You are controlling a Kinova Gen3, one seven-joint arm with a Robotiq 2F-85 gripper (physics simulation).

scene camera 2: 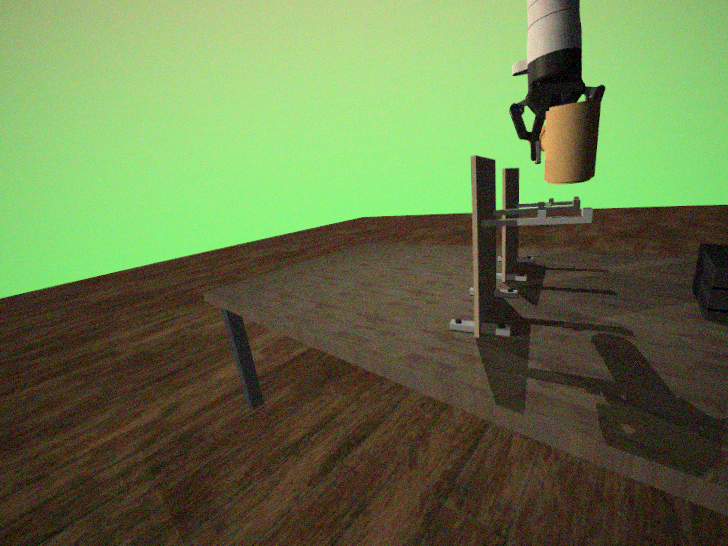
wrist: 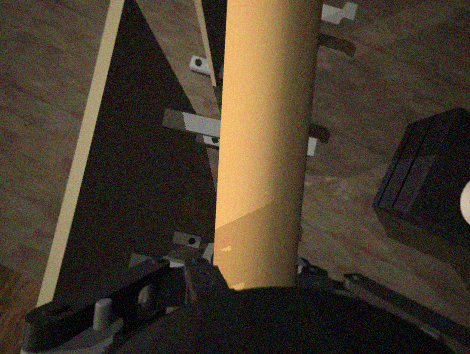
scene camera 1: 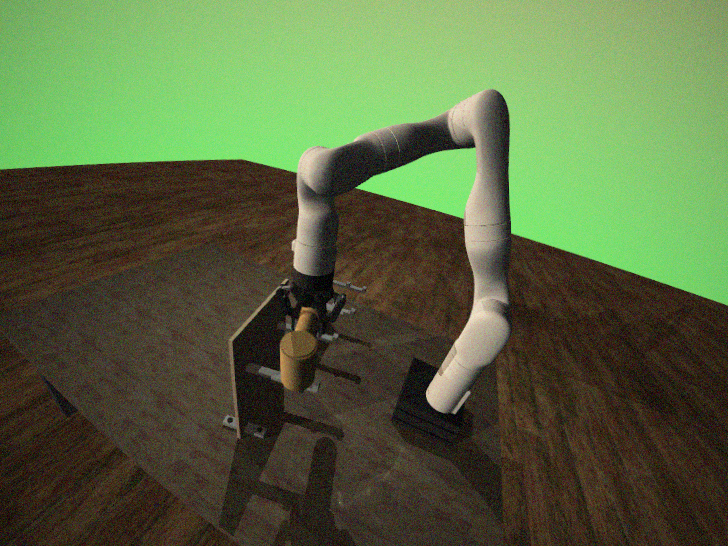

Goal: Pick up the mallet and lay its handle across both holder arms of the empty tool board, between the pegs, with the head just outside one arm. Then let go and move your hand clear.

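Seen in the pictures: arm's base, origin of the base link: (scene camera 1: 441, 398).
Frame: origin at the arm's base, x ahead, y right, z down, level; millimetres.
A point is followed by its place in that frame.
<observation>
My gripper (scene camera 1: 311, 320) {x 335, y -186, z -205 mm} (scene camera 2: 558, 144) (wrist: 250, 260) {x 335, y -186, z -205 mm} points down and is shut on the mallet's handle. The orange-tan mallet (scene camera 1: 298, 363) {x 280, y -312, z -257 mm} (scene camera 2: 571, 145) {x 292, y -311, z -220 mm} (wrist: 262, 150) {x 364, y -125, z -271 mm} is held roughly level, its thick cylindrical head toward both scene cameras. The nearer tool board (scene camera 1: 233, 376) {x 424, y -313, z -132 mm} (scene camera 2: 484, 252) {x 437, y -242, z -53 mm} (wrist: 84, 150) {x 457, y -163, z -227 mm} stands upright, with light grey holder arms (scene camera 1: 267, 373) {x 383, y -258, z -117 mm} (scene camera 2: 523, 222) {x 364, y -258, z -112 mm} (wrist: 201, 123) {x 427, y -100, z -117 mm} carrying small upright pegs. The mallet is above arm height; in scene camera 2 a gap shows between the head and the near arm. Part of the arms is hidden behind the head and the handle.
A second upright board (scene camera 2: 510, 235) {x 493, y 98, z -21 mm} (wrist: 204, 40) {x 486, y 13, z -55 mm} with similar arms (scene camera 1: 351, 286) {x 405, y 234, z -97 mm} stands behind the nearer one. The robot's black base (scene camera 1: 432, 405) {x 21, y -41, z -5 mm} (scene camera 2: 712, 282) {x 107, y -67, z 23 mm} (wrist: 425, 165) {x 109, y 11, z 2 mm} is on the side the arms point to. The table's edge (scene camera 2: 376, 374) {x 539, y -471, z 122 mm} runs in front of the boards.
</observation>
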